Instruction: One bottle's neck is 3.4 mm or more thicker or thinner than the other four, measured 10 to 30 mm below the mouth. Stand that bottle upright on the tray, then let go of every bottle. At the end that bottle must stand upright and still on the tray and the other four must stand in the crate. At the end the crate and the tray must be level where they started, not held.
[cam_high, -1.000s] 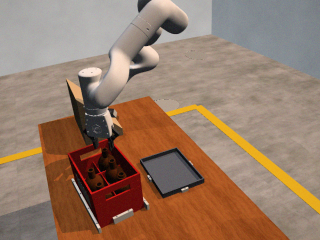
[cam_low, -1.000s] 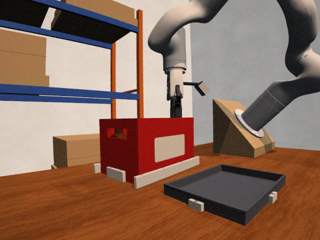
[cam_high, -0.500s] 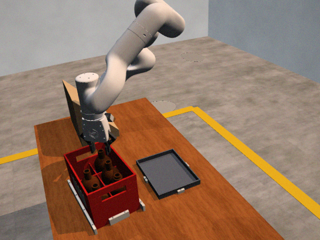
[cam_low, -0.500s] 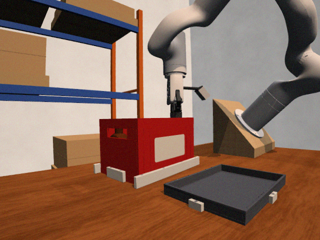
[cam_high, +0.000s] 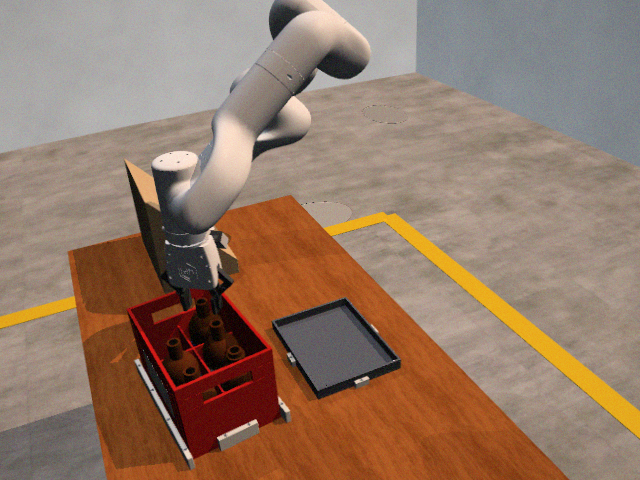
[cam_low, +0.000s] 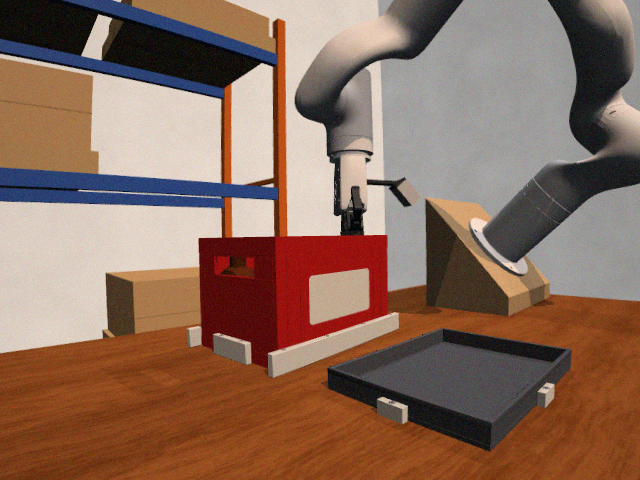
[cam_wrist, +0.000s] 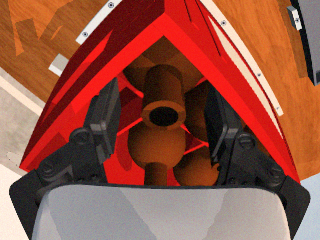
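My hand is 9 cm short of the red crate, 5 cm to the left of it and 8 cm above it. From my hand the other things lie so: dark grey tray 11 cm ahead, 24 cm to the left, 15 cm below; brown bottle 18 cm ahead, 10 cm to the right, 7 cm below.
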